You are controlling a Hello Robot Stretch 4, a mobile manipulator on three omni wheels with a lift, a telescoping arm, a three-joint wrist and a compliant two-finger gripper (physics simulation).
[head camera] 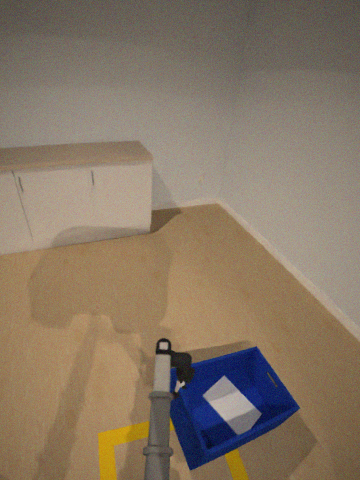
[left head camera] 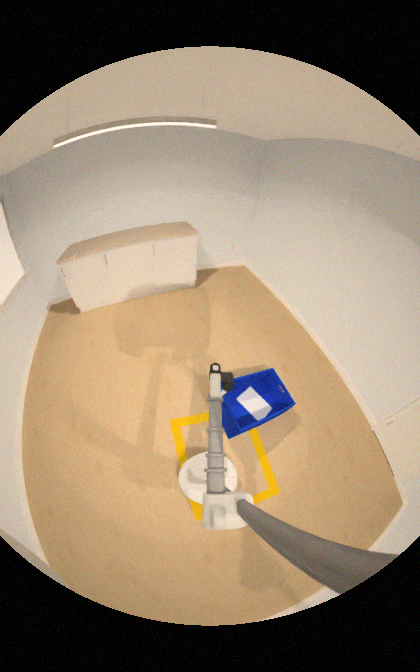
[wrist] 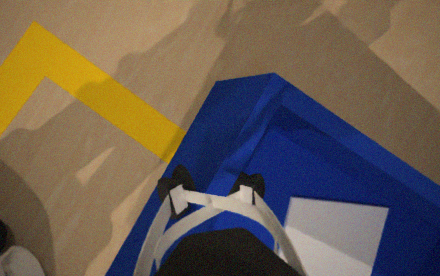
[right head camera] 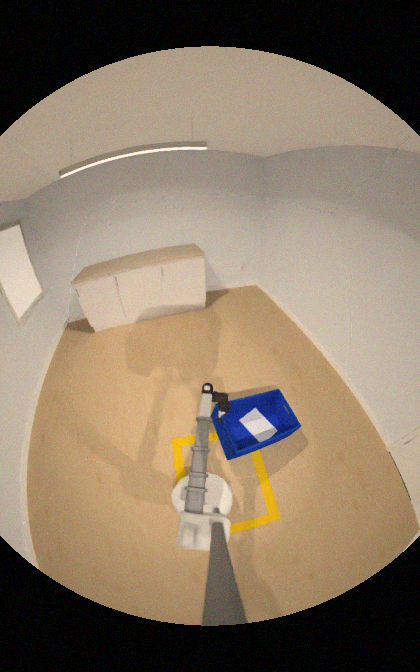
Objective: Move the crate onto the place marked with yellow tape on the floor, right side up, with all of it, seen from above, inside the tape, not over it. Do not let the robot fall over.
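Frame: origin at the robot's base, x ahead, y up, z right, level; centimetres.
Where they show: gripper, fingertip midpoint: (head camera: 179, 391) (wrist: 214, 181).
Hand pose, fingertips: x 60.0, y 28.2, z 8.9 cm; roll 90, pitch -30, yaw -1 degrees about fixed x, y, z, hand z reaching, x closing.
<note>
After its pixels a point has its place.
The blue crate (head camera: 220, 370) {y 9.6, x 80.5, z 35.1 cm} (left head camera: 272, 382) (right head camera: 272, 400) (wrist: 325, 165) {y 6.5, x 74.9, z 23.0 cm} is upright, its opening facing up, with a white block (head camera: 232, 402) {y 4.4, x 63.8, z 41.0 cm} (left head camera: 254, 402) (right head camera: 258, 424) (wrist: 335, 230) {y 5.3, x 69.4, z 34.5 cm} inside. Its shadow lies offset on the floor, so it appears raised; any slight tilt is hard to tell. My gripper (head camera: 179, 387) {y 28.2, x 60.0, z 8.9 cm} (right head camera: 221, 415) (wrist: 214, 181) {y 28.2, x 60.0, z 8.9 cm} is shut on the wall at the crate's left end, one finger on each side. Seen from above, the crate covers the far right corner of the yellow tape (head camera: 106, 460) {y -2.7, x 36.0, z -25.6 cm} (left head camera: 266, 465) (right head camera: 178, 457) (wrist: 110, 102) {y -2.7, x 49.6, z -11.4 cm} and mostly lies beyond it.
My round white base (left head camera: 187, 472) (right head camera: 180, 497) stands partly within the tape outline, over its left side. A low white cabinet (head camera: 100, 200) {y 47.2, x 220.0, z -68.4 cm} (left head camera: 135, 270) (right head camera: 145, 295) stands at the far left. A bare wall (head camera: 300, 200) {y 67.3, x 207.4, z 117.5 cm} runs along the right, beyond the crate.
</note>
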